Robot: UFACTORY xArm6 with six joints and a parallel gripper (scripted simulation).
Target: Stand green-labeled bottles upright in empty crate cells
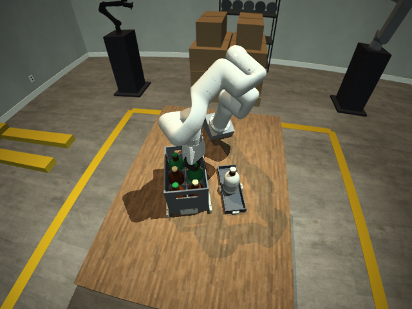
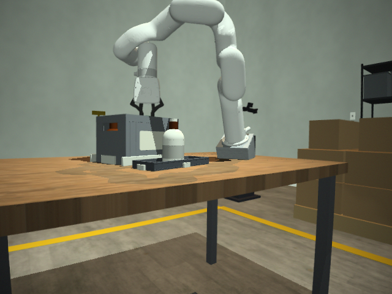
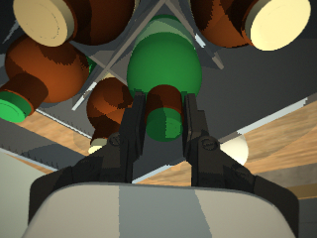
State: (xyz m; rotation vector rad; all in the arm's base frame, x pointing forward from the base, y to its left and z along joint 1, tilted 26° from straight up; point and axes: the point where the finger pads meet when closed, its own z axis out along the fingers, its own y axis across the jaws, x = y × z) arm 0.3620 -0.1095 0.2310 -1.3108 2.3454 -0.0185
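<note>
Now: hand 1 cm short of the grey crate, 4 cm to the left of it and 9 cm above it. Round my hand: tray 2 cm behind, 17 cm to the left, 16 cm below; then white-labeled bottle 2 cm behind, 17 cm to the left, 9 cm below.
</note>
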